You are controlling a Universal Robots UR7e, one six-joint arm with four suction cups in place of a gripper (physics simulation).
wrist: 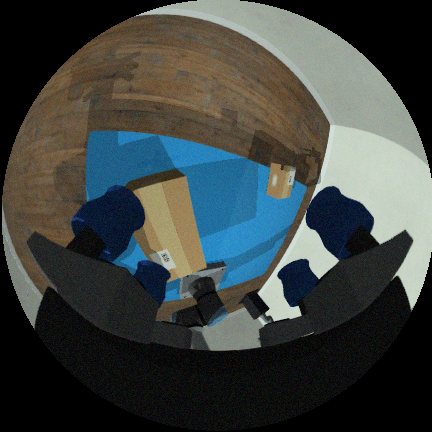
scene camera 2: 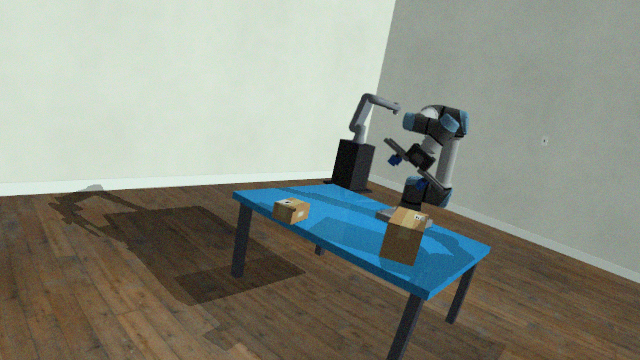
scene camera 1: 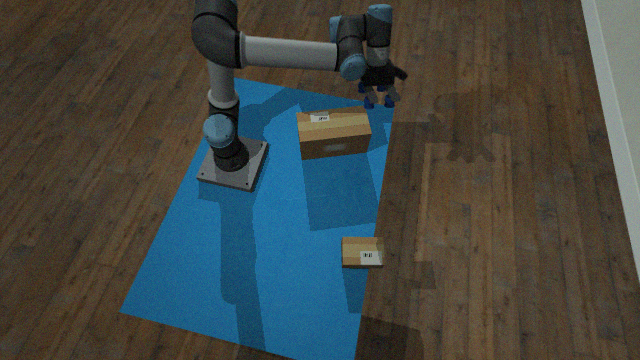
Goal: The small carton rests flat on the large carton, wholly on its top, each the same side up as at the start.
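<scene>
The small carton sits at the table's long edge, its white label facing up. The large carton stands apart from it on the table, nearer the other end, also with a label on top. My suction gripper is tilted in the air above the table, near the large carton's end in scene camera 1. Its four blue cups touch nothing and hold nothing. In the wrist view two cups partly cover the large carton's side.
The blue table carries my arm's grey base plate behind the large carton. A second grey arm stands on a black pedestal beyond the table. Pale walls rise behind.
</scene>
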